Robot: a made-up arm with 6 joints. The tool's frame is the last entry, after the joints. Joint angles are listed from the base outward. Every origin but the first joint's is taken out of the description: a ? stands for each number. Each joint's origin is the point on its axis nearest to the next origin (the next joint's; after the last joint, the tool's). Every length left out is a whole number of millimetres.
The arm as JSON. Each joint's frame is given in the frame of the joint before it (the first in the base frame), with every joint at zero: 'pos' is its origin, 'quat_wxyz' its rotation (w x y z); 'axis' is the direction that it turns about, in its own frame. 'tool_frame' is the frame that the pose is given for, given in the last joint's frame.
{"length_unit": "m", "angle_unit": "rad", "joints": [
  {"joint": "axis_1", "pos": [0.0, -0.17, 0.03], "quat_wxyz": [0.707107, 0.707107, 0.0, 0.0], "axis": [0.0, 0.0, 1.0]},
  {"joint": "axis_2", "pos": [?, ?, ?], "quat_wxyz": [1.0, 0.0, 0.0, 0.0], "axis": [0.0, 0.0, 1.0]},
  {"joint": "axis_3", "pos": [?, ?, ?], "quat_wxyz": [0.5, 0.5, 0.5, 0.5], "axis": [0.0, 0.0, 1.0]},
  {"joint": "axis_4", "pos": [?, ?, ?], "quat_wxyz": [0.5, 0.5, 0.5, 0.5], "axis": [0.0, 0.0, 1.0]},
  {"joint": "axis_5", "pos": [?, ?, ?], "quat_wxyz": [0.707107, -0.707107, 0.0, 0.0], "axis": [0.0, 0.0, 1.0]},
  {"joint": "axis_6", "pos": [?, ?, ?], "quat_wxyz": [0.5, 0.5, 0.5, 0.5], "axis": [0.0, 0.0, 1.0]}
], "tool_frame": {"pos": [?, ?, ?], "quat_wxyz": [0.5, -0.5, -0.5, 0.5]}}
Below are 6 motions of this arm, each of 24 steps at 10 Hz.
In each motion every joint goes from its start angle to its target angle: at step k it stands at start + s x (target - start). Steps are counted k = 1, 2, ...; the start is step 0. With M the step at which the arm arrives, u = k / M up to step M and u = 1 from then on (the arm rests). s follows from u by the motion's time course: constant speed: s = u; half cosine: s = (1 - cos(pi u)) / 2; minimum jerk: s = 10 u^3 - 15 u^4 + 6 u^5.
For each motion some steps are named. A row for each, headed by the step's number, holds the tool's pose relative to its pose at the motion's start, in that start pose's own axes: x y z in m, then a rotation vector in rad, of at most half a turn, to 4 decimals.
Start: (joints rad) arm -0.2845 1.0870 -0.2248 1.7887 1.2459 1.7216
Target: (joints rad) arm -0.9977 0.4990 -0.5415 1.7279 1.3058 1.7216
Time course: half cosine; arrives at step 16
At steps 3, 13, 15, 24:
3: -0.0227 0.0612 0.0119 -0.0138 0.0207 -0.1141
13: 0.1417 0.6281 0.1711 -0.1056 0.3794 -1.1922
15: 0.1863 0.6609 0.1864 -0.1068 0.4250 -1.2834
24: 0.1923 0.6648 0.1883 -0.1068 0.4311 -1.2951

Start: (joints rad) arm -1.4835 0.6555 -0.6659 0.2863 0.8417 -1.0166
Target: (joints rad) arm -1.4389 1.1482 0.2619 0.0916 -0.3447 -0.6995
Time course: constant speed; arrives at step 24
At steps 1, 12, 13, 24:
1: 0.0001 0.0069 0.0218 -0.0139 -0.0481 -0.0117
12: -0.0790 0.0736 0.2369 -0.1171 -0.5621 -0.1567
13: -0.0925 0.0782 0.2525 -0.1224 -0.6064 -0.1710
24: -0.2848 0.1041 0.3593 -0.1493 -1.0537 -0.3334

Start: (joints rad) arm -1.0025 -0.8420 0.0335 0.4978 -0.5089 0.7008
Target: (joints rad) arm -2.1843 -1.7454 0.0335 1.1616 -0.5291 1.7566
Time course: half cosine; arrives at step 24
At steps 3, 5, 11, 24:
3: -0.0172 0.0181 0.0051 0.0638 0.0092 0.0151
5: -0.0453 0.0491 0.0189 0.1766 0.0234 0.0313
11: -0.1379 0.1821 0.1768 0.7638 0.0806 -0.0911
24: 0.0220 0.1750 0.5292 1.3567 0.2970 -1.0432

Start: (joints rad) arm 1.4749 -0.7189 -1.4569 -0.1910 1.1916 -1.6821
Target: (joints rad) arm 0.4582 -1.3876 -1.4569 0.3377 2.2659 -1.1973
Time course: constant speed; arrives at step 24
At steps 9, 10, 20, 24:
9: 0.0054 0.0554 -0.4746 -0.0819 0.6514 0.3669
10: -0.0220 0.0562 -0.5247 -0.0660 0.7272 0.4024
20: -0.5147 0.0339 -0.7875 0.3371 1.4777 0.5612
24: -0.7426 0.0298 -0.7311 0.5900 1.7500 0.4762

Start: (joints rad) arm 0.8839 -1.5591 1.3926 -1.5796 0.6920 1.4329
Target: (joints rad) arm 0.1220 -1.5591 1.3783 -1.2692 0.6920 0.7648
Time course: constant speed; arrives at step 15
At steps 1, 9, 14, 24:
1: -0.0035 -0.0043 -0.0121 -0.0231 0.0251 0.0054
9: -0.0177 -0.0493 -0.1051 -0.2182 0.2301 0.0112
14: -0.0135 -0.0849 -0.1577 -0.3442 0.3598 -0.0220
24: -0.0115 -0.0925 -0.1675 -0.3692 0.3857 -0.0322

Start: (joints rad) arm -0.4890 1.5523 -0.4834 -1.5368 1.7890 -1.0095
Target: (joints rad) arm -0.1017 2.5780 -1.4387 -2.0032 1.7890 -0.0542
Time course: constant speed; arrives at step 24
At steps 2, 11, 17, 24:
2: 0.0801 0.0700 0.0418 -0.0256 -0.1573 0.1400
11: 0.2753 0.4943 0.3393 0.0087 -0.9455 0.7616
17: 0.1819 0.7935 0.5987 0.1619 -1.5122 1.1586
24: -0.1623 1.0214 0.8638 0.4656 -2.1765 1.6003

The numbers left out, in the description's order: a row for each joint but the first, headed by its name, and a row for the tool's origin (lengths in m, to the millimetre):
axis_2: 0.09 0.1 0.0
axis_3: 0.14 -0.02 0.0
axis_4: -0.06 -0.07 0.0
axis_5: -0.33 0.09 0.0
axis_6: 0.15 0.3 0.0
tool: 0.08 -0.1 0.0

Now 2 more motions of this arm.
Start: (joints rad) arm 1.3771 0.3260 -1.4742 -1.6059 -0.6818 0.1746
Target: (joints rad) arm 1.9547 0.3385 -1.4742 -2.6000 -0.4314 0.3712
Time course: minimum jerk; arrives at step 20
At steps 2, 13, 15, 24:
2: 0.0009 0.0010 -0.0004 0.0008 0.0069 -0.0108
13: 0.1157 0.0591 -0.0571 -0.0437 0.5486 -1.0121
15: 0.1383 0.0598 -0.0742 -0.0803 0.6336 -1.1906
24: 0.1551 0.0579 -0.0893 -0.1167 0.6993 -1.3303

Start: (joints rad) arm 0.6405 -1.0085 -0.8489 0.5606 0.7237 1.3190
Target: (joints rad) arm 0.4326 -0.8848 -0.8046 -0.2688 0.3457 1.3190
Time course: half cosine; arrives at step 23
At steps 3, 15, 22, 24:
3: 0.0095 -0.0086 -0.0138 -0.0270 -0.0200 0.0063
15: 0.1778 -0.1895 -0.1431 -0.5264 -0.2833 0.0983
22: 0.2360 -0.2652 -0.1419 -0.7395 -0.3473 0.1241
24: 0.2369 -0.2665 -0.1417 -0.7433 -0.3482 0.1245

